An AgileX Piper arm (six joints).
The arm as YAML. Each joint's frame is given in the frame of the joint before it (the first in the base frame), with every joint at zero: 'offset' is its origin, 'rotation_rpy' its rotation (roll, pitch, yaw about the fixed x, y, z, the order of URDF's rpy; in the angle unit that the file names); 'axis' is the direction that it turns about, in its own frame. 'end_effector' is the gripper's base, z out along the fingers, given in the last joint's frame.
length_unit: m
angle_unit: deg
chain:
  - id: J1
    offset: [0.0, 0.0, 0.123]
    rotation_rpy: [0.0, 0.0, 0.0]
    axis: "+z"
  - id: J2
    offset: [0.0, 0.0, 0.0]
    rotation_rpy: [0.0, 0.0, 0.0]
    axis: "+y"
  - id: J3
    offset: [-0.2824, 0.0, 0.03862]
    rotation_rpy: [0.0, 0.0, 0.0]
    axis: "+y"
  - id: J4
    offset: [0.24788, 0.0, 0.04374]
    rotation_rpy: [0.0, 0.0, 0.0]
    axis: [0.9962, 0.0, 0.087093]
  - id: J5
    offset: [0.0, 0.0, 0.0]
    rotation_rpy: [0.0, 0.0, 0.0]
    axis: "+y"
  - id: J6
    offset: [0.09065, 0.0, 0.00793]
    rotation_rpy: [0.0, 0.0, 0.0]
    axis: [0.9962, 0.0, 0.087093]
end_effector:
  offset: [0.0, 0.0, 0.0]
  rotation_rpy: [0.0, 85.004, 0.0]
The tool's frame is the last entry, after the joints.
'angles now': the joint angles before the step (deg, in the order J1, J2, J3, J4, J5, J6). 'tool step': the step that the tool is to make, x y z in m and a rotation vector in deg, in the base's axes. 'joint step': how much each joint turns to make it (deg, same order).
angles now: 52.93, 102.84, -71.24, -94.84, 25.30, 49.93
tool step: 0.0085, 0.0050, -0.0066, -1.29, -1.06, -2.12
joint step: -0.01, 2.57, -1.96, -0.47, 2.62, -0.03
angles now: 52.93, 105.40, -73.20, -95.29, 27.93, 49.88
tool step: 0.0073, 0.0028, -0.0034, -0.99, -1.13, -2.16
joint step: -0.09, 1.89, -1.75, -0.02, 2.52, -0.41
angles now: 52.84, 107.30, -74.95, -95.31, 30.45, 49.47
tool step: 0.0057, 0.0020, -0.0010, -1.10, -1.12, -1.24
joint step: -0.15, 1.30, -1.50, 0.01, 1.64, -1.05
